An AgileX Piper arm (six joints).
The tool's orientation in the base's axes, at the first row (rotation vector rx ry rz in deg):
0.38 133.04 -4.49
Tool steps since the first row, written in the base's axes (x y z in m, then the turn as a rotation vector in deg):
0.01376 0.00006 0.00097 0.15 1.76 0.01
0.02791 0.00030 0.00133 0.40 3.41 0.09
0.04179 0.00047 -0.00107 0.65 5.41 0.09
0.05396 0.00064 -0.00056 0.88 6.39 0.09
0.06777 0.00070 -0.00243 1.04 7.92 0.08
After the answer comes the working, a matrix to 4 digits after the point.
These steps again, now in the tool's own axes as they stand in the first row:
-0.01011 0.00041 0.00937 -0.14 1.76 0.00
-0.02005 0.00105 0.01943 -0.41 3.41 0.03
-0.02779 0.00176 0.03118 -0.62 5.41 0.09
-0.03648 0.00226 0.03970 -0.79 6.40 0.20
-0.04456 0.00283 0.05105 -0.93 7.93 0.24

The tool's axes in the first row as the columns of a matrix, in the base's axes (rounded; the answer above uses it unrounded):
-0.6835 0.0294 0.7294
-0.0198 0.9981 -0.0588
-0.7297 -0.0547 -0.6816

